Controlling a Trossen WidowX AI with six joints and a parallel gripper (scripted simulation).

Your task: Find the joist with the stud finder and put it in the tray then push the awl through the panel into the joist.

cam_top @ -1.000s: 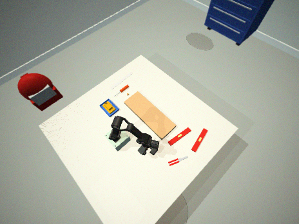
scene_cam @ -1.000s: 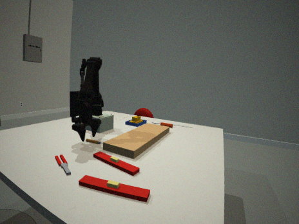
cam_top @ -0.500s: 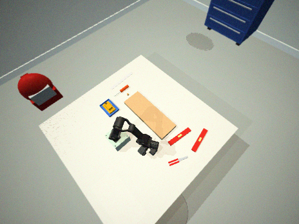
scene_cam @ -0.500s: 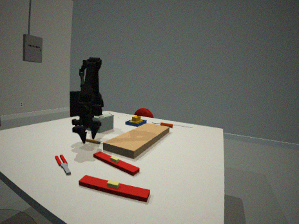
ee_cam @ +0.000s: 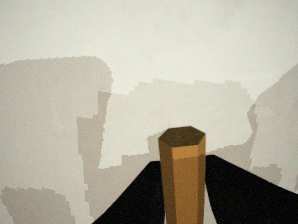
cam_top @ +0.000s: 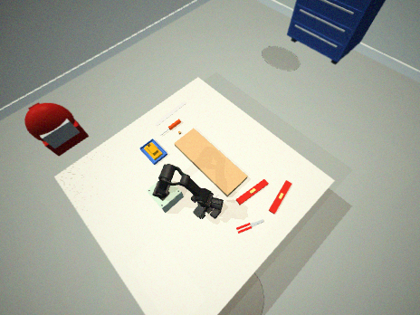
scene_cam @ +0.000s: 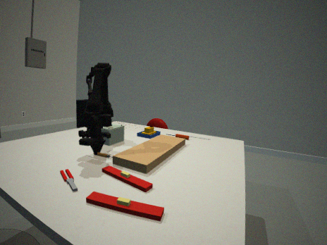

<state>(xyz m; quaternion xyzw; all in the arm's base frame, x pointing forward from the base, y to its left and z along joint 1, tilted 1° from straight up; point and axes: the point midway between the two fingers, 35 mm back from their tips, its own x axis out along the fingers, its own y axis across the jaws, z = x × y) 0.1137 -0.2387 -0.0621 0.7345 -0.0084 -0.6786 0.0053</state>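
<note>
Right now the awl is 6 cm ahead of my gripper tip. Also, from my gripper tip: blue tray (7 cm ahead, 54 cm to the left, 1 cm above); yellow stud finder (8 cm ahead, 56 cm to the left, 5 cm above); square indicator (8 cm ahead, 57 cm to the left, 6 cm above).
</note>
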